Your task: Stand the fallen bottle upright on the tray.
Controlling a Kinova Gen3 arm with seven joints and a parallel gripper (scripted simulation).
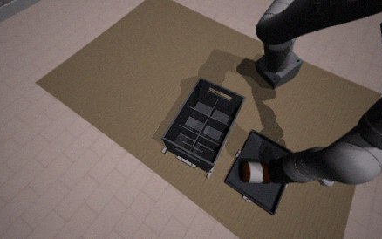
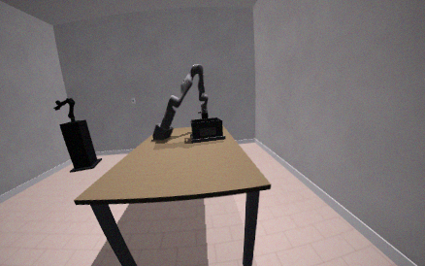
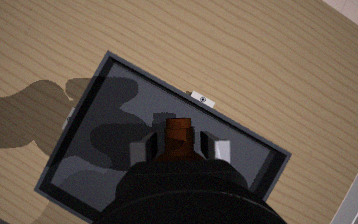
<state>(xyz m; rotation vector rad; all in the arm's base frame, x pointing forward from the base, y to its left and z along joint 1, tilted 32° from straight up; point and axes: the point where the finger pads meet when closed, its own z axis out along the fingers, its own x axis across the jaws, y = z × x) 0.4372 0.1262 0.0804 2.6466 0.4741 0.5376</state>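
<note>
Right now the brown bottle is 1 cm ahead of my hand, 5 cm to the right of it and 1 cm below it. Round my hand: dark flat tray (1 cm behind, 4 cm to the right, 3 cm below); dark crate (8 cm behind, 30 cm to the right, 4 cm above).
</note>
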